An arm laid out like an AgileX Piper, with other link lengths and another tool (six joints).
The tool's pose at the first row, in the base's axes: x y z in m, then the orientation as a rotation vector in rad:
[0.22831, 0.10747, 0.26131, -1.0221, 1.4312, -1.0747]
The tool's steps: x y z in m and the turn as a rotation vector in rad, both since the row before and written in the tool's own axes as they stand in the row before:
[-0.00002, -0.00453, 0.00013, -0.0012, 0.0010, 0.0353]
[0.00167, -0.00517, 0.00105, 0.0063, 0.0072, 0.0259]
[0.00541, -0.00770, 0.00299, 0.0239, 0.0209, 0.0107]
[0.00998, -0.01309, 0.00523, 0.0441, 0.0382, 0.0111]
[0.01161, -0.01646, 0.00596, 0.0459, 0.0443, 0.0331]
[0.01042, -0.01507, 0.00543, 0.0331, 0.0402, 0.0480]
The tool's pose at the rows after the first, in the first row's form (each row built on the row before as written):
[0.22865, 0.10640, 0.26570, -0.9938, 1.4457, -1.0491]
[0.22973, 0.10329, 0.27015, -0.9653, 1.4566, -1.0388]
[0.23231, 0.09556, 0.27572, -0.9312, 1.4619, -1.0591]
[0.23621, 0.08148, 0.28493, -0.8750, 1.4677, -1.1021]
[0.23941, 0.06450, 0.29687, -0.7962, 1.4825, -1.1326]
[0.24108, 0.04874, 0.30755, -0.7152, 1.5047, -1.1401]

